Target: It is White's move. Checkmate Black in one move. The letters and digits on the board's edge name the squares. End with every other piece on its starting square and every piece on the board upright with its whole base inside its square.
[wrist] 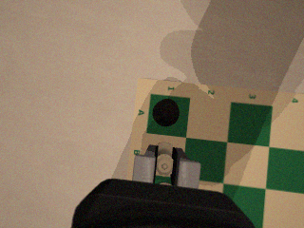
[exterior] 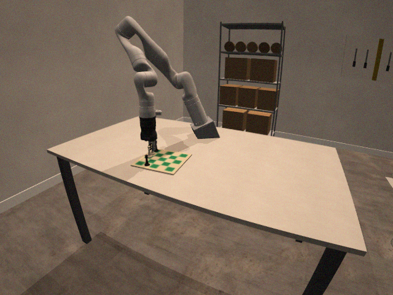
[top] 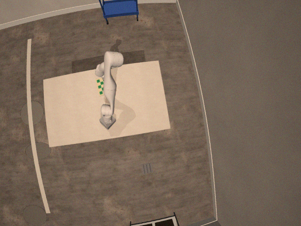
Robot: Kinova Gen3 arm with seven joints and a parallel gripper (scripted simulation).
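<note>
The tall white piece lies 4 cm ahead of my hand and 1 cm below it. From my hand the other things lie so: tall black piece 4 cm behind, 1 cm below; chessboard 4 cm ahead, 8 cm to the left, 4 cm below; short black piece 12 cm ahead, 4 cm to the left, 1 cm below.
</note>
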